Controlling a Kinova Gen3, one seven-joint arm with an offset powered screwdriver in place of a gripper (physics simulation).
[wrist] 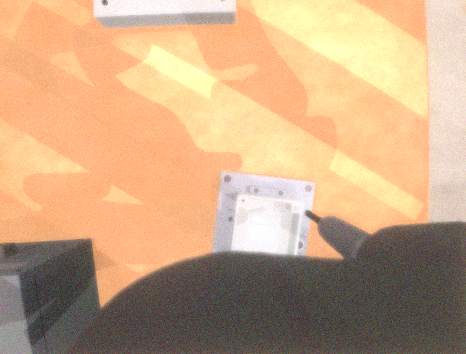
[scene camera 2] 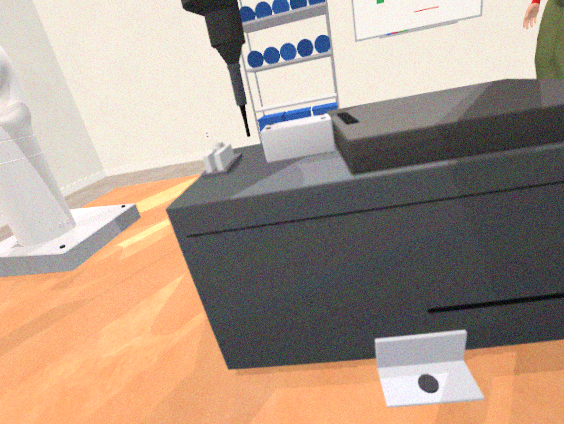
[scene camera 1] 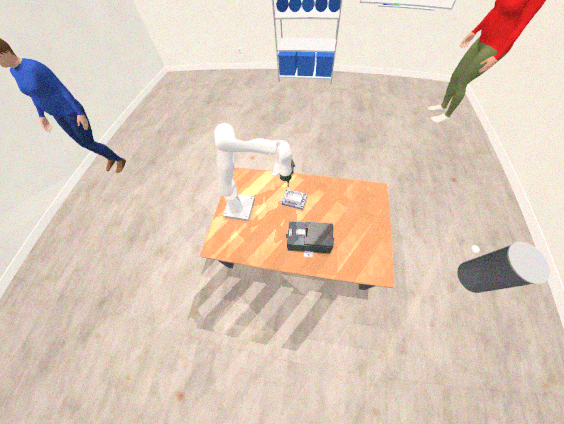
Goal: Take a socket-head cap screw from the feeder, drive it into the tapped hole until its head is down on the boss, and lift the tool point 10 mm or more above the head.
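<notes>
The screwdriver bit [scene camera 1: 288,184] [scene camera 2: 248,134] [wrist: 309,213] points down. In the wrist view its dark tip shows at the right edge of the white housing [scene camera 1: 295,197] [wrist: 265,230], near the top right corner boss. The tip looks raised off the part. Whether a screw is on it is too small to tell. The housing sits on a grey fixture plate [wrist: 267,179]. The tapped hole and any screw head in it cannot be made out. The dark screw feeder [scene camera 1: 319,237] [scene camera 2: 350,250] [wrist: 62,295] stands apart from the plate, toward the table's front. The fixture is hidden in scene camera 2.
The arm's base plate [scene camera 1: 246,214] [scene camera 2: 100,220] [wrist: 170,19] is at the table's left. A small bracket [scene camera 1: 308,254] [scene camera 2: 420,352] sits at the feeder's front. Two people [scene camera 1: 47,90] [scene camera 1: 505,25], a shelf rack [scene camera 1: 306,45] and a dark bin [scene camera 1: 482,272] stand around the table [scene camera 1: 360,220].
</notes>
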